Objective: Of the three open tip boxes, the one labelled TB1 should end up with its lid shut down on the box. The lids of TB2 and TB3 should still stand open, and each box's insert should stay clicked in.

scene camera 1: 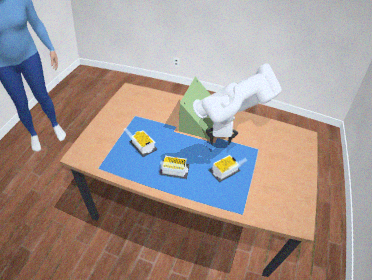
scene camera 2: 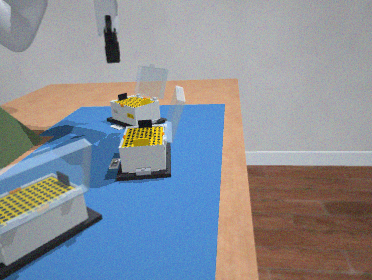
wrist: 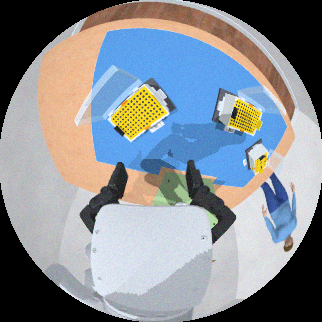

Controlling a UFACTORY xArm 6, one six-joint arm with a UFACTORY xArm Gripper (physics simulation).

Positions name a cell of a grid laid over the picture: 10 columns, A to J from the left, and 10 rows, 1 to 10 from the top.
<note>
In view: my gripper (wrist: E6), a clear lid (scene camera 2: E4) and a clear lid (scene camera 2: E3).
</note>
